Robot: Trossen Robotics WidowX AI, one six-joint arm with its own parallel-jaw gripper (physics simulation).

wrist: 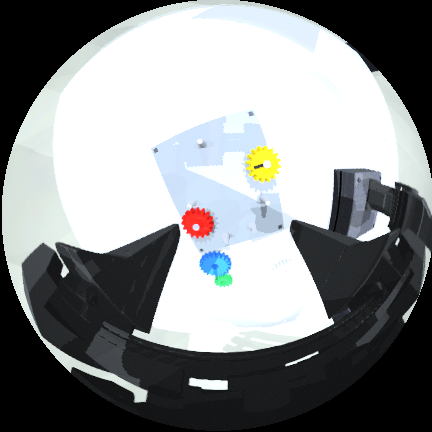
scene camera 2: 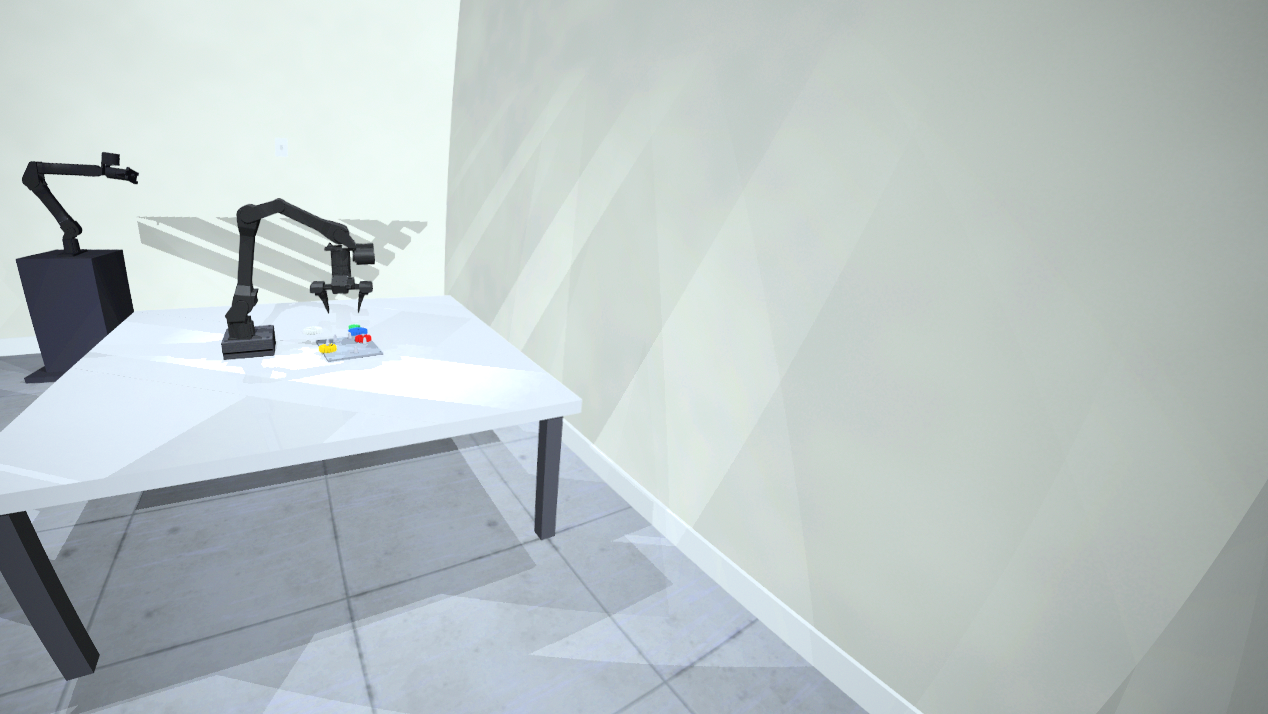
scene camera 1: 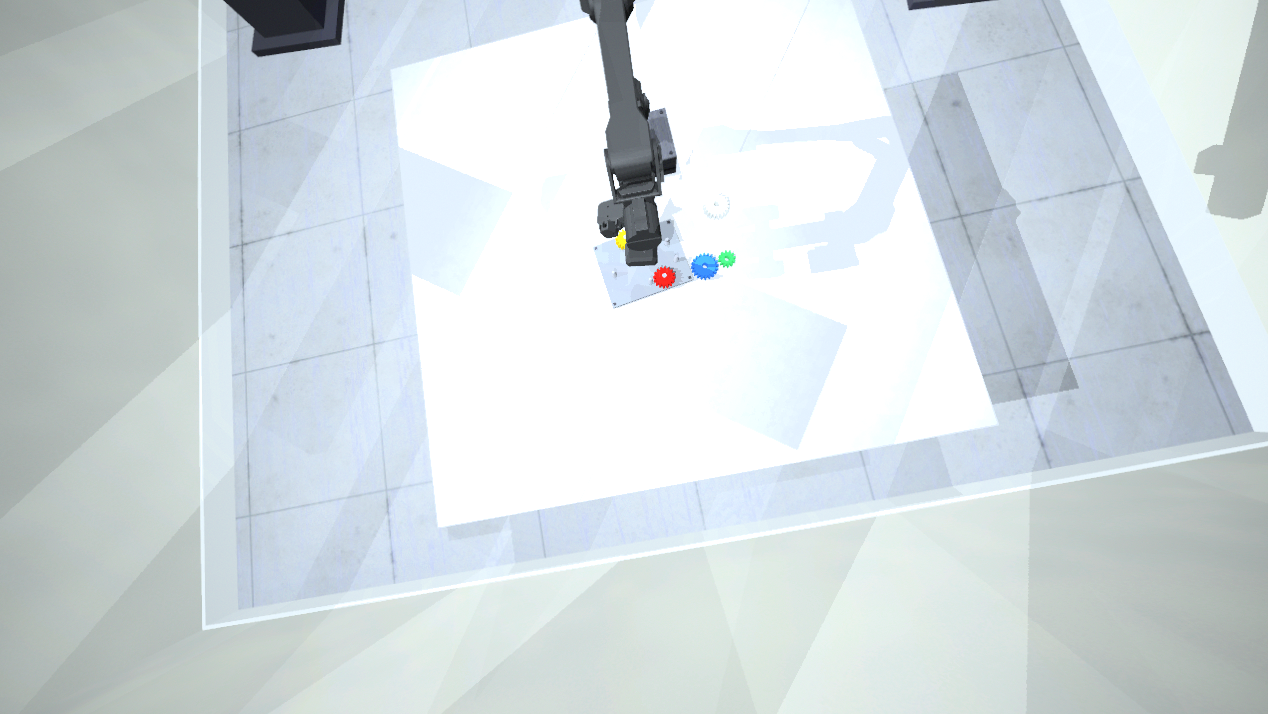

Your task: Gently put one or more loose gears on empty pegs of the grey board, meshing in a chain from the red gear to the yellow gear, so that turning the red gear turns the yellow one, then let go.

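Places are measured from the arm's base along level axes (x ahead, y left, z up), in metres.
Pixels of known places: gripper, fingertip midpoint: (wrist: 236,227) (scene camera 2: 343,313); arm's base, origin of the base link: (wrist: 372,194) (scene camera 2: 241,336).
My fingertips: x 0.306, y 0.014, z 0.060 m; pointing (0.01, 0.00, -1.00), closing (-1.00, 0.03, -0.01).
Note:
For each thing: its top centre in the pictures, then the offset to it from my fingertips. "spot": a spot on its surface instead. Level surfaces: height alone.
- grey board, middle of its top: (wrist: 226,190) (scene camera 1: 640,257) (scene camera 2: 346,339) 0.086 m down, 0.004 m ahead, 0.011 m right
- yellow gear, surface spot: (wrist: 263,164) (scene camera 1: 625,238) (scene camera 2: 328,343) spot: 0.086 m down, 0.048 m back, 0.045 m right
- loose blue gear, middle of its top: (wrist: 214,266) (scene camera 1: 705,265) (scene camera 2: 357,329) 0.099 m down, 0.032 m ahead, 0.144 m left
- small green gear, middle of its top: (wrist: 222,282) (scene camera 1: 727,258) (scene camera 2: 354,325) 0.099 m down, 0.018 m ahead, 0.198 m left
- white gear, middle of its top: (wrist: 283,272) (scene camera 1: 716,204) (scene camera 2: 312,327) 0.099 m down, 0.124 m back, 0.184 m left
- white table, its level: 0.116 m down
The grey board (scene camera 1: 631,288) (scene camera 2: 354,353) (wrist: 172,165) lies on the table with the red gear (scene camera 1: 663,276) (scene camera 2: 362,337) (wrist: 197,223) and the yellow gear (scene camera 1: 621,239) (scene camera 2: 328,348) (wrist: 263,164) on pegs, apart. Several bare pegs stand on it, one (wrist: 201,143) near its far edge in the wrist view. The loose blue gear (scene camera 1: 704,266) (scene camera 2: 357,330) (wrist: 215,263) lies just off the board, beside the small green gear (scene camera 1: 726,258) (scene camera 2: 354,327) (wrist: 223,280). A white gear (scene camera 1: 727,211) (scene camera 2: 312,330) (wrist: 281,266) lies apart, faint against the table. My gripper (scene camera 2: 343,312) (wrist: 236,227) is open and empty above the board area.
The arm's base (scene camera 1: 665,133) (scene camera 2: 248,344) (wrist: 357,200) stands on the white table (scene camera 1: 550,425) (scene camera 2: 479,390) near the board. A second arm (scene camera 2: 53,202) stands on a dark pedestal (scene camera 2: 66,306) behind the table. Bright glare and shadows cross the table top.

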